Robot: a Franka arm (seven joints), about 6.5 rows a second.
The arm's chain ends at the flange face. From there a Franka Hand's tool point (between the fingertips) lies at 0.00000 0.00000 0.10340 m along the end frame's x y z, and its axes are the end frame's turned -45 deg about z.
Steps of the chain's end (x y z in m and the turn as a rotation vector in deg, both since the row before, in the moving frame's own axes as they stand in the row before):
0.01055, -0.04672, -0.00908, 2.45, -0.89, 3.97
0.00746, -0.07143, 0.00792, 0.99, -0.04, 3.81
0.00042, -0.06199, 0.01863, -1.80, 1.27, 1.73
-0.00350, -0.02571, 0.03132, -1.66, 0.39, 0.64
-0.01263, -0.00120, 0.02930, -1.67, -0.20, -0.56
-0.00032, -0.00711, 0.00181, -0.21, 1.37, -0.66
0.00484, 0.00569, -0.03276, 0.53, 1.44, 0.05
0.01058, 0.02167, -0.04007, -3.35, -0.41, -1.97
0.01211, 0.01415, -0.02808, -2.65, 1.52, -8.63
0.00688, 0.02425, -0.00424, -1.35, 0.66, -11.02
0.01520, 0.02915, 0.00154, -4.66, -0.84, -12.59
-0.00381, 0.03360, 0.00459, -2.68, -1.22, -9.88
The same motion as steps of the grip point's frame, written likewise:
0.04263, -0.02976, -0.00919, 2.36, 1.10, 3.97
0.05704, -0.04651, 0.00790, 0.73, 0.67, 3.81
0.04340, -0.03963, 0.01855, -2.17, -0.37, 1.73
0.01407, -0.01805, 0.03127, -1.45, -0.90, 0.64
-0.01046, -0.00789, 0.02926, -1.04, -1.32, -0.56
0.00629, -0.00325, 0.00178, -1.12, 0.82, -0.66
0.00191, 0.00861, -0.03280, -0.64, 1.39, 0.05
-0.01257, 0.02664, -0.04025, -2.08, -2.66, -1.97
-0.00248, 0.02398, -0.02823, -2.95, -0.80, -8.63
-0.01291, 0.02465, -0.00428, -1.42, -0.49, -11.02
-0.01629, 0.03696, 0.00119, -2.70, -3.89, -12.59
-0.03124, 0.02335, 0.00445, -1.03, -2.76, -9.88

